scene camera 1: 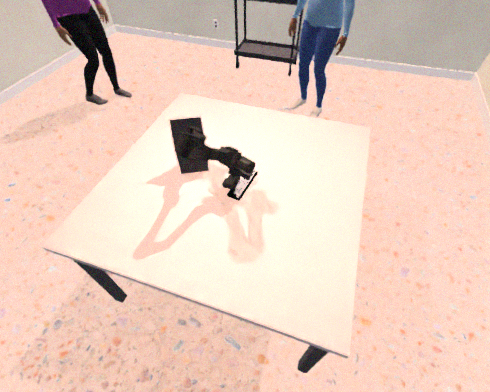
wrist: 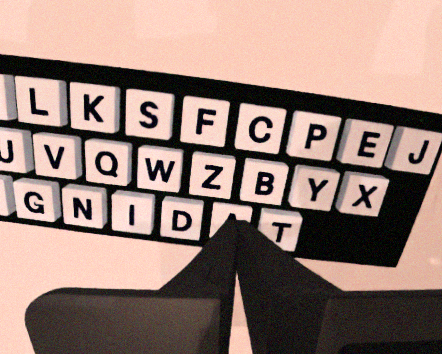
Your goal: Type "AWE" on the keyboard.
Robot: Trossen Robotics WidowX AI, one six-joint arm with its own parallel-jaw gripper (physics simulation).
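Places are measured from the arm's base along level axes (x up, y right, z ahead), in millimetres.
Pixels of known places: gripper, fingertip midpoint: [scene camera 1: 236, 184] [wrist: 235, 229].
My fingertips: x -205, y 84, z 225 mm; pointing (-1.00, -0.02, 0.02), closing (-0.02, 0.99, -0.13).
Note:
Ahead of a thing's pixels: the offset from my fingertips to its top centre. "pt": to the spot under its first point. Level surfaces: height alone.
A black keyboard @[pt dx -2, dy +76, dz +10 mm] [scene camera 1: 234, 196] [wrist: 350, 245] with white letter keys lies on the table, partly hidden by the arm in the scene view. My gripper [wrist: 235, 229] is shut and empty. Its tips are over the A key @[dx +0, dy -2, dz +3 mm] [wrist: 218, 218] in the bottom row and cover most of its letter; whether they touch it I cannot tell. The T key @[dx +4, dy +18, dz -1 mm] [wrist: 281, 231] is just right of the tips and the D key @[dx +4, dy -21, dz +8 mm] [wrist: 181, 220] is to the left. The W key @[dx +4, dy -26, dz +30 mm] [wrist: 159, 171] is in the middle row, and the E key @[dx +4, dy +52, dz +32 mm] [wrist: 368, 145] is in the top row at the right.
The arm's black base plate [scene camera 1: 195, 164] is on the pale table @[dx -12 mm] [scene camera 1: 300, 240] behind and left of the keyboard. Shadows of the arm fall across the table top. Two people stand beyond the table, and a black shelf rack [scene camera 1: 265, 54] stands by the back wall.

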